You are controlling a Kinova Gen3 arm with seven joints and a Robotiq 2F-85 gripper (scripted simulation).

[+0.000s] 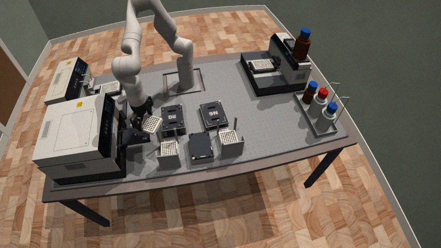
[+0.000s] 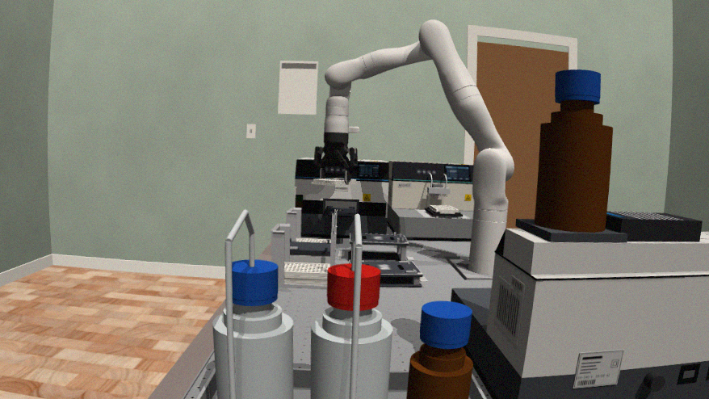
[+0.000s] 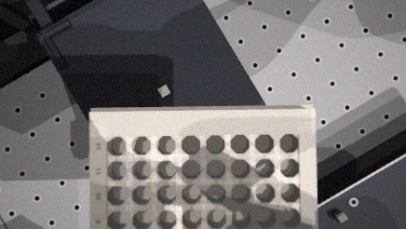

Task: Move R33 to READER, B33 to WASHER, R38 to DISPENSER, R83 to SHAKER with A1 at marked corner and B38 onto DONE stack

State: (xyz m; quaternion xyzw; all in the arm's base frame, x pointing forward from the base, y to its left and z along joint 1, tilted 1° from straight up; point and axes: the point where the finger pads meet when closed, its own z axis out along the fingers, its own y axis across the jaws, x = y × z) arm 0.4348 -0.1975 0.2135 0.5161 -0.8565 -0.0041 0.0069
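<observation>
Right now my hand is 2 cm past the dark reader tray, 8 cm to the left of it and 11 cm above it. Round my hand: regrip nest RG: 14 cm behind, 10 cm to the left, 16 cm below; then reader housing: 37 cm to the right, 2 cm above; then recovery nest N6: 15 cm behind, 32 cm to the left, 19 cm below.
</observation>
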